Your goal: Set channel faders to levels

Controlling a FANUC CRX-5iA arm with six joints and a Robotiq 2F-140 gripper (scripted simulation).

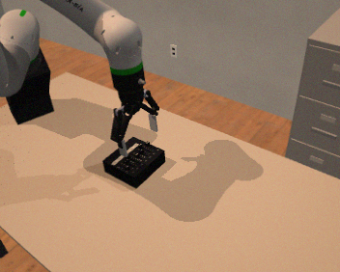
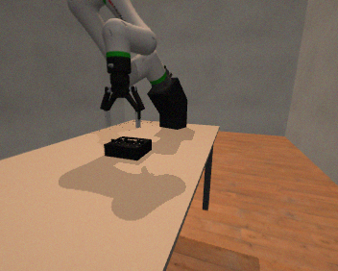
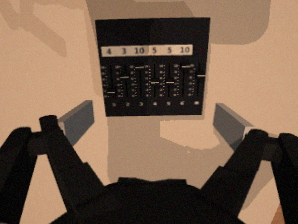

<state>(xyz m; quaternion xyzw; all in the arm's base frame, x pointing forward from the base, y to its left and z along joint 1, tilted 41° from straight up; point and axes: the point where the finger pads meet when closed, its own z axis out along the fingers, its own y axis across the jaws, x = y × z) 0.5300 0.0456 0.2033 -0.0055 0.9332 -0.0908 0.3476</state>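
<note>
The channel 1 cap lies 80 mm below my hand, 60 mm to the right of it and 10 mm behind it. The rest, counted from my hand: cap 4: 80 mm below, 20 mm behind, 10 mm to the left; then cap 2: 80 mm below, 40 mm to the right, 30 mm behind; then cap 3: 80 mm below, 50 mm behind, 10 mm to the right.
</note>
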